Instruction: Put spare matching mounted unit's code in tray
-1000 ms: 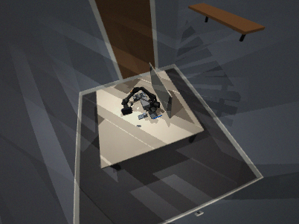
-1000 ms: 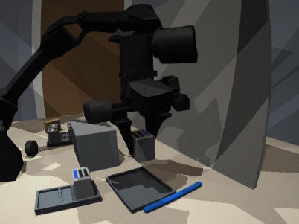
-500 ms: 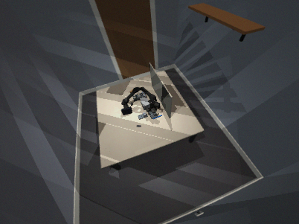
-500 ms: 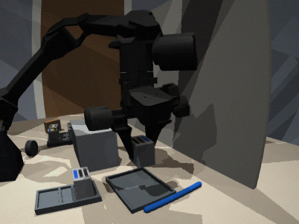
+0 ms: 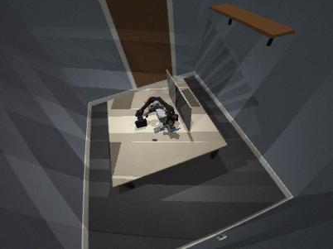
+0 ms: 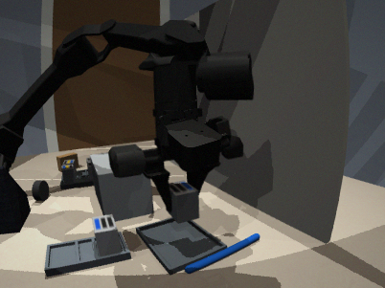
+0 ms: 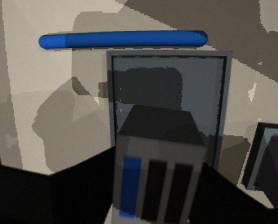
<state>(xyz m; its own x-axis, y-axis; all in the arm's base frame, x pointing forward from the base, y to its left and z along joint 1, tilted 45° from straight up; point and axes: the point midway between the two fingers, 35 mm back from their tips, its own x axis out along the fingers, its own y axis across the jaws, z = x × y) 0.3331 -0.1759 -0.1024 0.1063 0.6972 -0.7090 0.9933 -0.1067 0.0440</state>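
Right now my gripper tip is 6 cm above the dark tray and 1 cm past it. The rest, counted from my gripper tip: blue pen: 7 cm to the right, 6 cm below, 4 cm ahead; then grey spare block: 2 cm above; then dark rack: 15 cm behind, 6 cm below, 3 cm to the left.
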